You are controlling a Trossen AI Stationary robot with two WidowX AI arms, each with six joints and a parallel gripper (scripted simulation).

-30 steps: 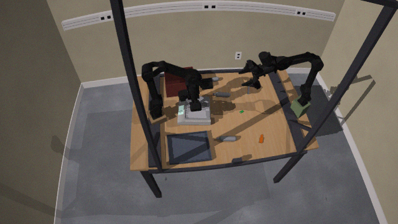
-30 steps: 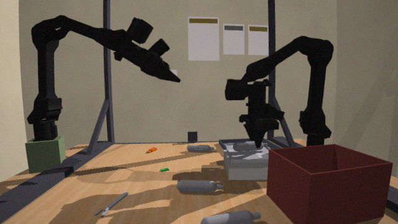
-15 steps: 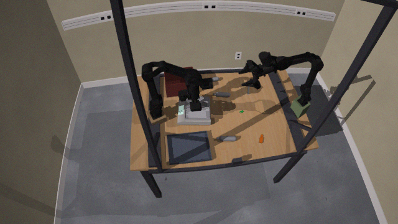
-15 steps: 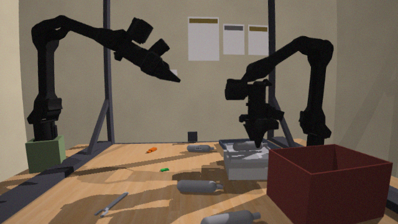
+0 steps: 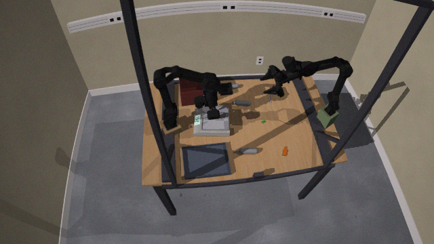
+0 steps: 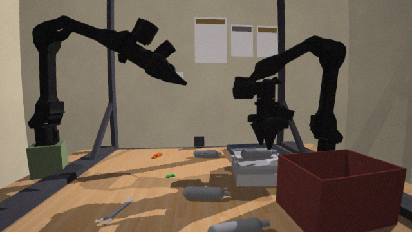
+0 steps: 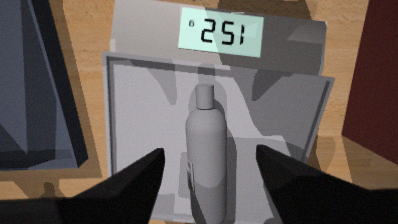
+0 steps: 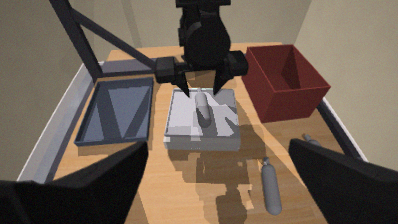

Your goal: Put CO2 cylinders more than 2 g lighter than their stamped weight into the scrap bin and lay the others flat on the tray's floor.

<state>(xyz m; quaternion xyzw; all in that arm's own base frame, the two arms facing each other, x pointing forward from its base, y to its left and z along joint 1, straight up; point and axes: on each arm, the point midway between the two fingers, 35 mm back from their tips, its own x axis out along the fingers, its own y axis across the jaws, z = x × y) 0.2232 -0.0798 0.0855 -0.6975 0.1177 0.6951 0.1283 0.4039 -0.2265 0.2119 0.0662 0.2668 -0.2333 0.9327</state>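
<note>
Now: the red scrap bin 23 cm ahead of my left hand, 10 cm below it and 8 cm to the left of it. From my left hand the other things lie so: orange piece 40 cm to the right, 21 cm behind, 12 cm below; tray 24 cm behind, 12 cm below, 4 cm to the left; green piece 31 cm to the right, 13 cm below.
</note>
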